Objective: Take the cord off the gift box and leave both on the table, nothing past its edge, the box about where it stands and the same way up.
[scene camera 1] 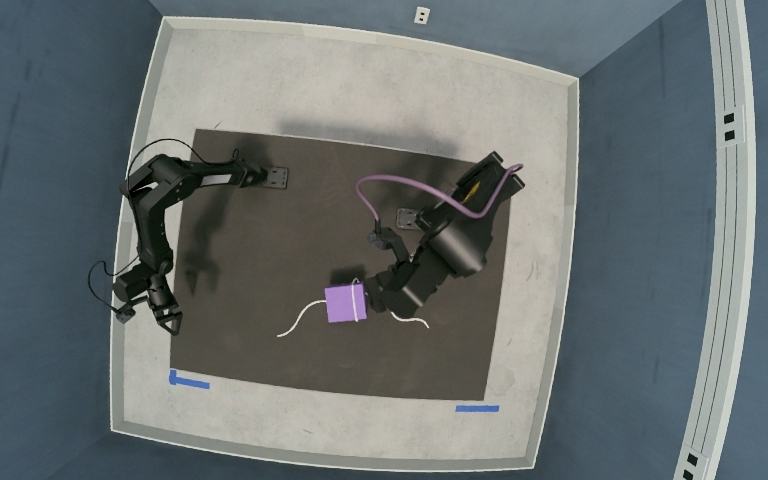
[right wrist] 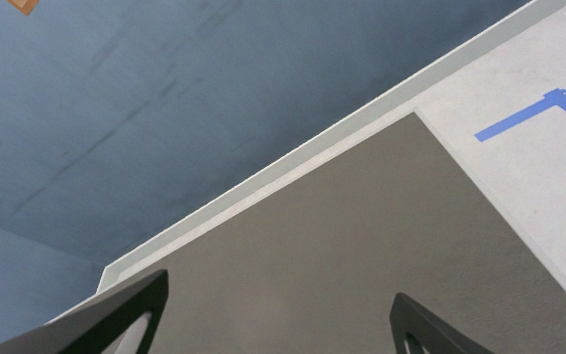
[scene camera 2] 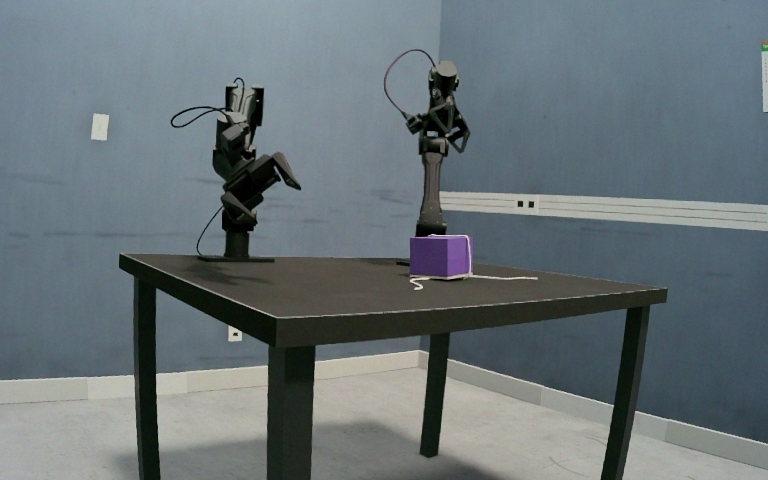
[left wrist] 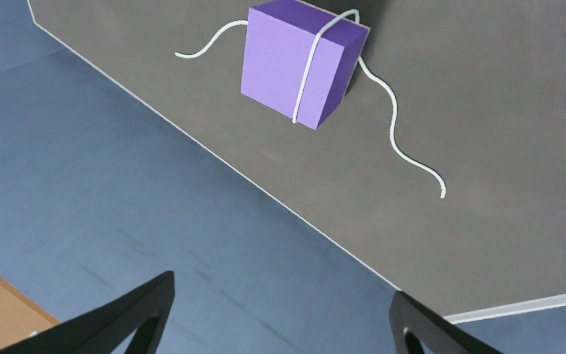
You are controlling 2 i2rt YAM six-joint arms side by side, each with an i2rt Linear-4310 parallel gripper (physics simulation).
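Seen in the pictures: left gripper, fingertip midpoint: [scene camera 2: 455,142] [left wrist: 284,292]; right gripper, fingertip midpoint: [scene camera 1: 172,327] [right wrist: 281,292] [scene camera 2: 278,204]; left arm's base, link origin: [scene camera 1: 424,220]; right arm's base, link origin: [scene camera 1: 259,176] [scene camera 2: 236,261].
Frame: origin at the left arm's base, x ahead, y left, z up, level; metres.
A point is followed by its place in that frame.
The purple gift box [scene camera 1: 339,303] @[z 0.098, x 0.287, y -0.265 m] [scene camera 2: 428,255] @[z 0.056, x 0.300, y -0.301 m] [left wrist: 280,65] @[z 0.098, x 0.281, y -0.255 m] stands on the table. The white cord [scene camera 1: 354,300] @[z 0.100, x 0.274, y -0.219 m] [scene camera 2: 469,254] [left wrist: 307,75] @[z 0.100, x 0.271, y -0.221 m] crosses its top near one side and runs down its sides. Cord tails lie on the table on opposite sides of the box; the arm hides part of one in scene camera 1. The underside is hidden. My left gripper [scene camera 2: 457,135] @[z 0.345, x 0.212, y -0.140 m] [left wrist: 284,292] @[z 0.345, x 0.212, y -0.140 m] is open and empty, high above the table, apart from box and cord. My right gripper [scene camera 1: 171,325] @[z 0.149, x 0.404, y -0.773 m] [scene camera 2: 277,204] @[z 0.149, x 0.404, y -0.773 m] [right wrist: 281,292] @[z 0.149, x 0.404, y -0.773 m] is open and empty, raised near the table's left edge in scene camera 1.
The dark table [scene camera 1: 254,271] @[z 0.000, x 0.226, y -0.576 m] [scene camera 2: 317,288] @[z 0.000, x 0.382, y -0.666 m] [left wrist: 475,240] @[z 0.000, x 0.412, y 0.145 m] [right wrist: 325,225] @[z 0.000, x 0.537, y -0.749 m] bears both arm bases. My left arm [scene camera 1: 458,249] @[z 0.584, x 0.093, y -0.079 m] leans over the area right of the box in scene camera 1. Blue tape strips [scene camera 1: 477,408] mark the floor beyond the table's front edge.
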